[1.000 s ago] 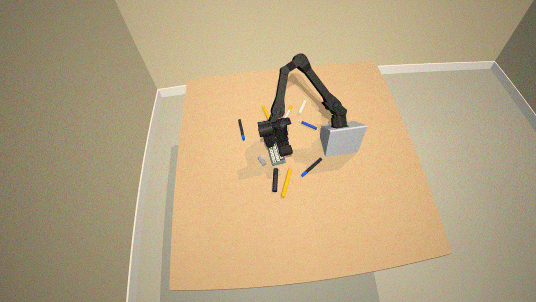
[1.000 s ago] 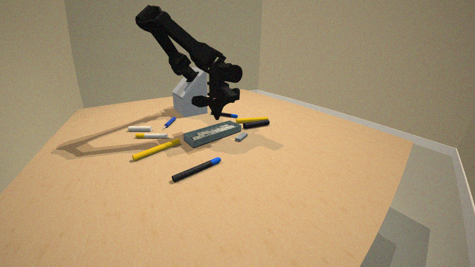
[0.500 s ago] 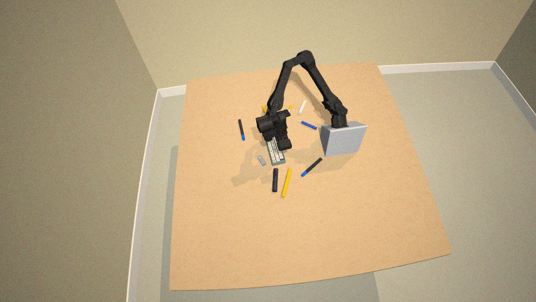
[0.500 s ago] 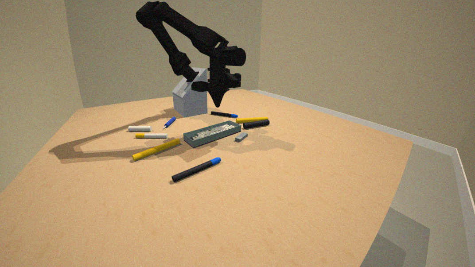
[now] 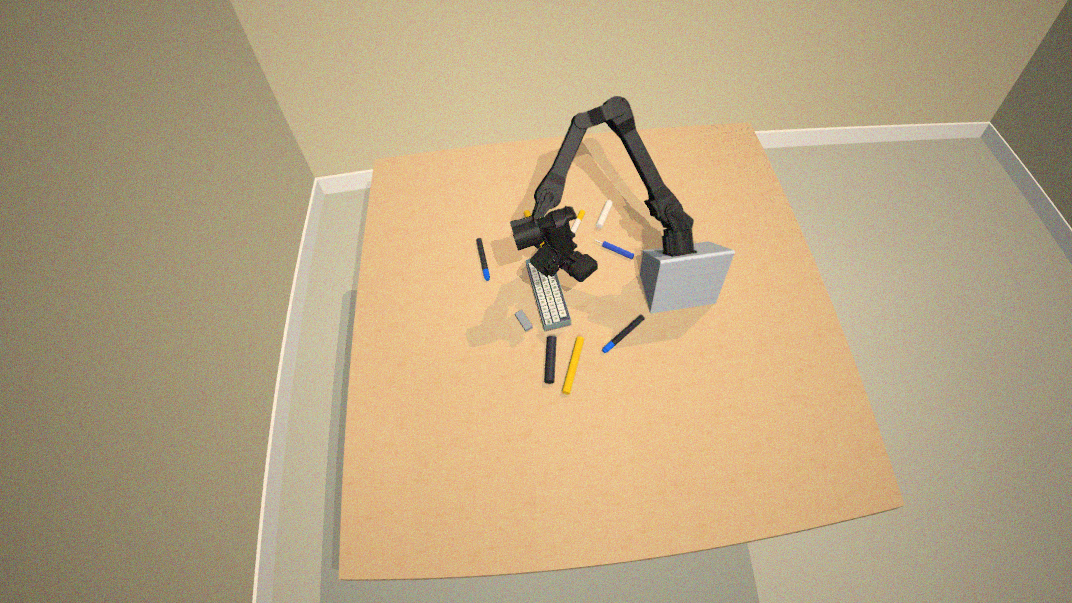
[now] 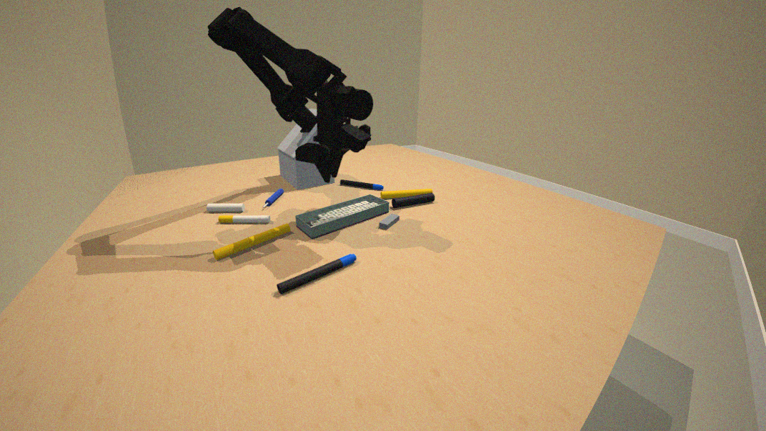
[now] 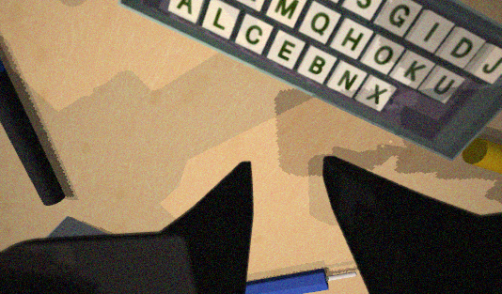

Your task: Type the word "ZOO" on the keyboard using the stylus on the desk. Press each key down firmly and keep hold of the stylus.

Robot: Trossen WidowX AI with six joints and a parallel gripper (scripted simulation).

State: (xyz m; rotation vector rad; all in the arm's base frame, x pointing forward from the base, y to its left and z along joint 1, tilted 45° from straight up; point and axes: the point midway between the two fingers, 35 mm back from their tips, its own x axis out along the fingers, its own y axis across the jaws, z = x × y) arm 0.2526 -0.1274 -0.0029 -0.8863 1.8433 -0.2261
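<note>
The blue hexagonal stylus lies 14 cm behind my gripper tip, 11 cm to the right of it and 7 cm below it. From my gripper tip the other things lie so: grey block: 13 cm ahead, 8 cm below, 7 cm to the left; then O key: 7 cm below, 5 cm ahead, 3 cm to the right; then K key: 7 cm below, 6 cm ahead, 5 cm to the right.
</note>
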